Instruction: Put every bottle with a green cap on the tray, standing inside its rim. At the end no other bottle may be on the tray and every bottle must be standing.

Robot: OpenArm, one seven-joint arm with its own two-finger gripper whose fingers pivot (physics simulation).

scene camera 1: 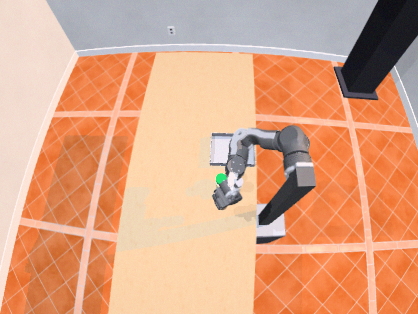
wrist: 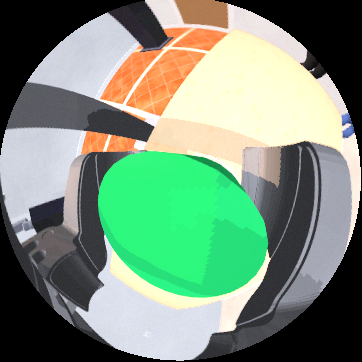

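Observation:
My gripper (scene camera 1: 227, 198) (wrist: 194, 198) is shut on a green-capped bottle, whose broad green cap (wrist: 180, 225) fills the middle of the wrist view between the two dark fingers; its body is mostly hidden there. Another green cap (scene camera 1: 221, 178) shows in the scene view just beyond the gripper, on the table side away from the arm base. The tray (scene camera 1: 212, 150) is light with a dark rim, farther up the table; the arm covers its right part. No bottle shows on the visible part of the tray. No yellow cap shows in either view.
The pale table (scene camera 1: 185, 95) (wrist: 260, 90) runs beneath the arm. The arm's dark post (scene camera 1: 284, 200) rises at the table's right edge. A small pale shape (scene camera 1: 239, 183) beside the wrist cannot be identified. A black column (scene camera 1: 372, 55) stands at the far right.

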